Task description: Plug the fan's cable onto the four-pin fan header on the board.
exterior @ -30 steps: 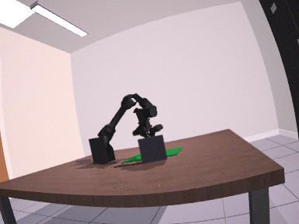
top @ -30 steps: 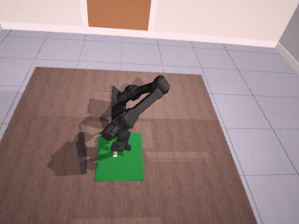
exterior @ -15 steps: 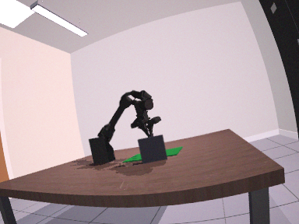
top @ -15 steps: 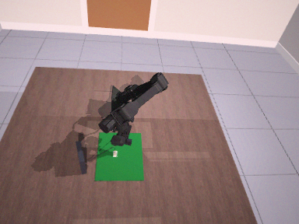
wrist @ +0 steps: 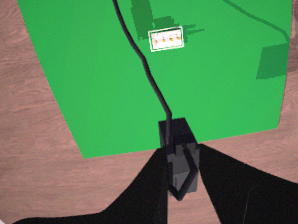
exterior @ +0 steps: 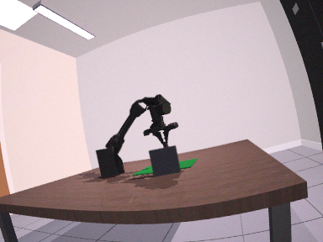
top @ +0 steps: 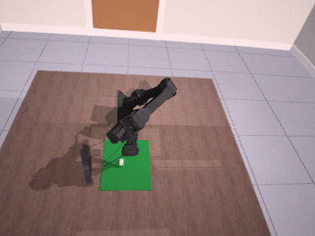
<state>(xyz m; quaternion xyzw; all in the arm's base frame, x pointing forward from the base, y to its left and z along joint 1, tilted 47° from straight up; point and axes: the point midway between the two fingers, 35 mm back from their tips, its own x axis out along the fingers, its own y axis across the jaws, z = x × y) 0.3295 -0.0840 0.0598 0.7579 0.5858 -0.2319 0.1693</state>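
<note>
Right now the green board is 14 cm below my gripper tip, 3 cm to the right of it and 1 cm behind it. Round my gripper tip: dark fan plug (1 cm to the left); white four-pin fan header (12 cm below, 5 cm to the right, 2 cm behind); dark fan (21 cm to the right, 7 cm below, 2 cm ahead).
</note>
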